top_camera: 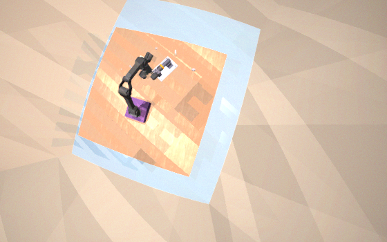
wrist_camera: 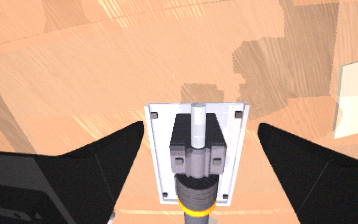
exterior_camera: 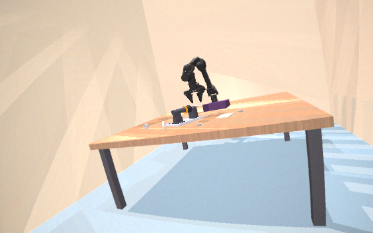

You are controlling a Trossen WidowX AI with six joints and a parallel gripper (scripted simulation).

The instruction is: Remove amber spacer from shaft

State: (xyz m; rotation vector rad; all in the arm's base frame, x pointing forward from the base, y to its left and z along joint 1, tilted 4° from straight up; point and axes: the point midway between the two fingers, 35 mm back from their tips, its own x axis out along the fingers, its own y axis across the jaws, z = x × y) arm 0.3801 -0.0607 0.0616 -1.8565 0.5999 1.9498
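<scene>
Now: gripper tip 70 mm short of the shaft, 40 mm to the left of it and 20 mm above it. The rest, counted from my gripper tip: white peg 300 mm ahead, 140 mm to the right, 80 mm below; amber spacer 100 mm ahead, 60 mm to the right, 20 mm below; flat white sheet 200 mm to the left, 150 mm ahead, 100 mm below.
</scene>
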